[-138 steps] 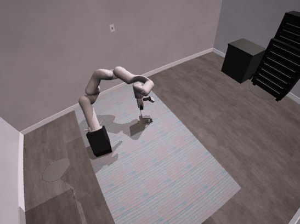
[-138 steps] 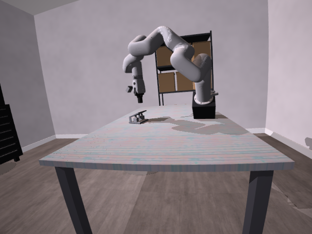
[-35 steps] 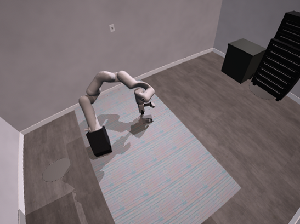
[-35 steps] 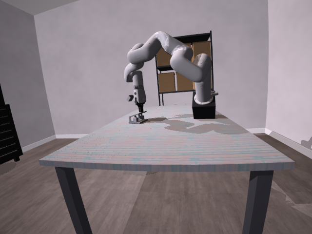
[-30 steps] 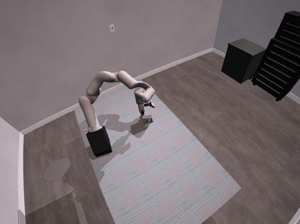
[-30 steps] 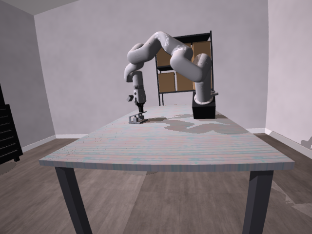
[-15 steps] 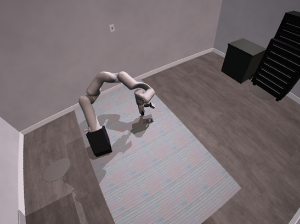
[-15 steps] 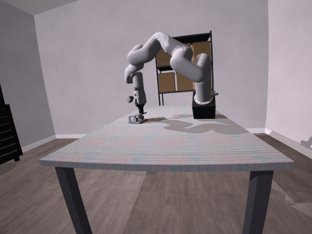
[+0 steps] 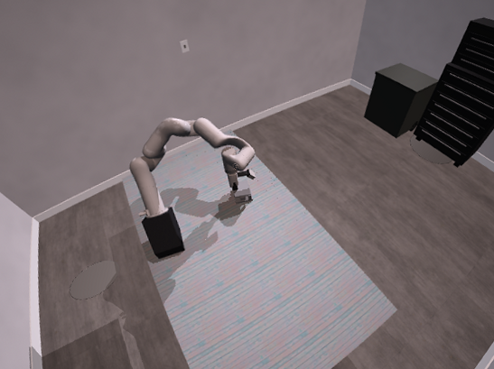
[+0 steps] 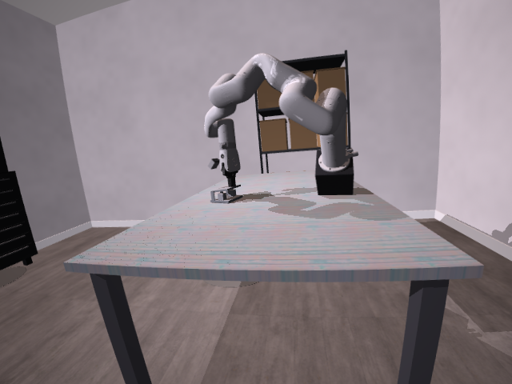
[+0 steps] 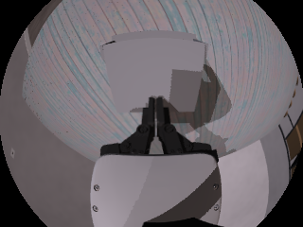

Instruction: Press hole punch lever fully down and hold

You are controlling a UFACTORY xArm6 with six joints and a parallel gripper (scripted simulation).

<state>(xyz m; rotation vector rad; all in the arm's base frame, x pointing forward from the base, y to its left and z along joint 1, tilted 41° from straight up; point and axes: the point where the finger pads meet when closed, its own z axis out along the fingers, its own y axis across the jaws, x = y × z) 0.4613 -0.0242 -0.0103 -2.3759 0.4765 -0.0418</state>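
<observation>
Right now the hole punch lever is 40 mm below my hand, 30 mm ahead of it and 10 mm to the right of it. Round my hand: hole punch (50 mm below, 40 mm ahead, 10 mm to the right).
</observation>
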